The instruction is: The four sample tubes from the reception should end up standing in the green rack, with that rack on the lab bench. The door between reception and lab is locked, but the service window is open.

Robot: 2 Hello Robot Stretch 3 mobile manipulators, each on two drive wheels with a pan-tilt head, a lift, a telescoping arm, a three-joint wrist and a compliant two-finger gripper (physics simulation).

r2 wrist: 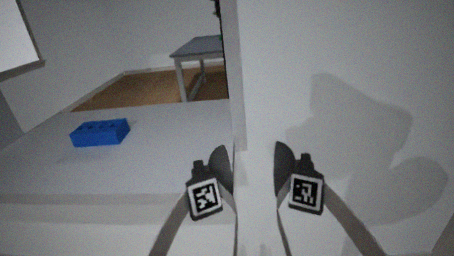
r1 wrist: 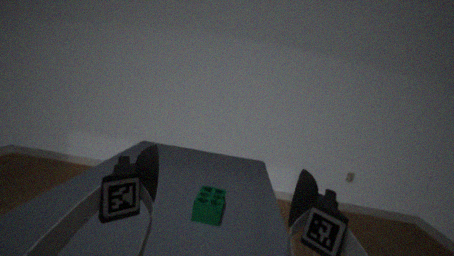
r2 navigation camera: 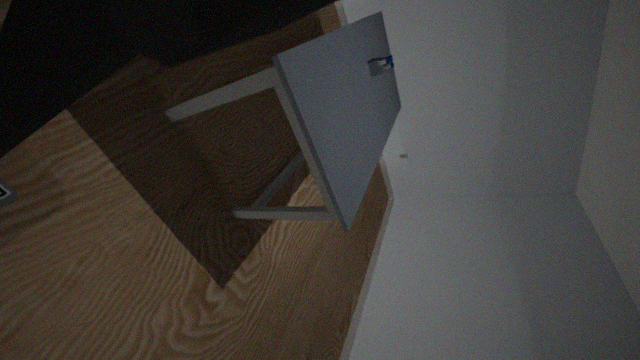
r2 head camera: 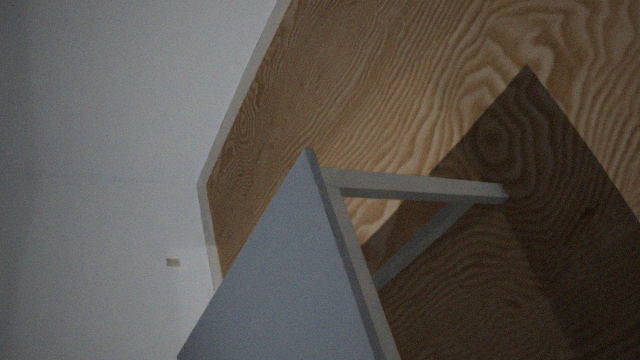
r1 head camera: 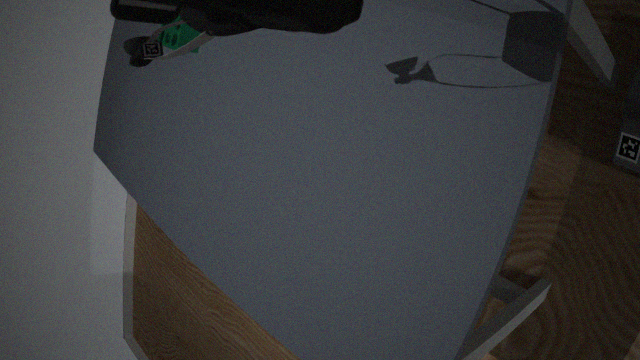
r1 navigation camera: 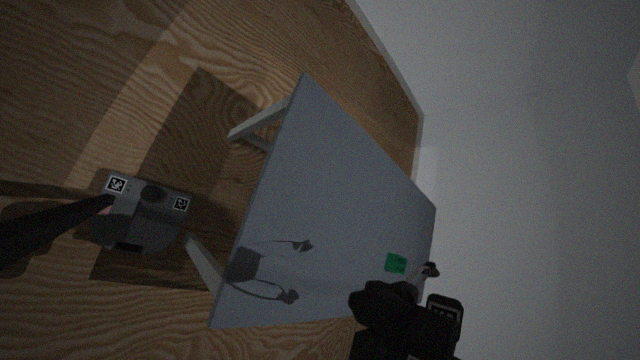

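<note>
The green rack [r1 head camera: 186, 36] [r1 navigation camera: 395, 263] [r1 wrist: 209, 206] stands on the grey lab bench [r1 head camera: 320, 175] [r1 navigation camera: 325, 175] [r1 wrist: 170, 185]; its top holes look dark and no tubes show in them. My r1 gripper [r1 wrist: 226, 177] is open and empty above the bench; in its wrist view the rack is between and beyond the fingers. My r2 gripper [r2 wrist: 251, 167] is open and empty, facing the wall at the side of the service window. In the r2 navigation view, small white things with blue ends [r2 navigation camera: 385, 63] are at the far end of a grey table [r2 navigation camera: 335, 115], too small to count.
A blue rack [r2 wrist: 100, 133] rests on the window's white ledge [r2 wrist: 165, 150], left of my r2 gripper. The window's side frame [r2 wrist: 235, 75] is beyond the fingers. Through the window, part of the lab bench [r2 wrist: 197, 48] shows. My r1 base [r1 navigation camera: 150, 215] stands at the bench's long side.
</note>
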